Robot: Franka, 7 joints.
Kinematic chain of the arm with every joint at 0, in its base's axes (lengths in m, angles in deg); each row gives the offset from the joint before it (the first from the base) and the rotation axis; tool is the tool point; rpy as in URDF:
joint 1: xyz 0 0 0.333 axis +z
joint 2: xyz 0 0 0 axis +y
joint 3: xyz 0 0 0.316 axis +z
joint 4: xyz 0.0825 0 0 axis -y
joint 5: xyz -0.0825 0 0.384 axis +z
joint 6: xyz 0 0 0 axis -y
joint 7: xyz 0.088 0 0 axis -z
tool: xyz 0 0 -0.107 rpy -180 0 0
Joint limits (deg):
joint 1: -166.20..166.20
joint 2: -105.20..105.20
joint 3: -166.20..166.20
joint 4: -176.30..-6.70
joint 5: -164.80..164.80
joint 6: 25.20..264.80
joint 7: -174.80..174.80
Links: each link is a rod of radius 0.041 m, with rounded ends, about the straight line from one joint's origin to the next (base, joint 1, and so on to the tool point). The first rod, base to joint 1, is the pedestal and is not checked.
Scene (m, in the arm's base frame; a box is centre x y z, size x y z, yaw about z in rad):
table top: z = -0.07
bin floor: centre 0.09 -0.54 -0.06 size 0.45 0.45 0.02 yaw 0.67
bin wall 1: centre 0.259 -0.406 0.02 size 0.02 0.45 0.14 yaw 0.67
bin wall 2: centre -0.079 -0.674 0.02 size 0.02 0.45 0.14 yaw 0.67
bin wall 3: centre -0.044 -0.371 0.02 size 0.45 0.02 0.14 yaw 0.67
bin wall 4: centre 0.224 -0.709 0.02 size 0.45 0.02 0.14 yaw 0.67
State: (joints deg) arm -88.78 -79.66 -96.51 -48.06 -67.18 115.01 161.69
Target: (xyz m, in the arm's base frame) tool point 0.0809 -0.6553 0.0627
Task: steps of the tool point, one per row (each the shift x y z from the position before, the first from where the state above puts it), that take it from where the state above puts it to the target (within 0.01 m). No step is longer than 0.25 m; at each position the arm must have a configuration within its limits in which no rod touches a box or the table.
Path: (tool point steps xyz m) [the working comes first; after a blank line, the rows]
Joints at the target: 37.01 -105.20 -103.07 -89.02 -65.95 121.88 161.69
Straight joint move there: touches bin wall 2.

1: -0.1784 -0.1613 -0.0304
2: -0.1197 -0.2061 -0.0272
3: -0.0508 -0.2303 -0.0232
4: 0.0215 -0.2313 -0.0193
5: 0.0896 -0.2101 -0.0150
6: 0.1465 -0.1691 -0.0104
7: 0.1868 -0.1132 -0.0060
8: 0.2071 -0.0491 -0.0014
9: 0.2059 0.0168 0.0027
10: -0.0001 0.0000 -0.1649

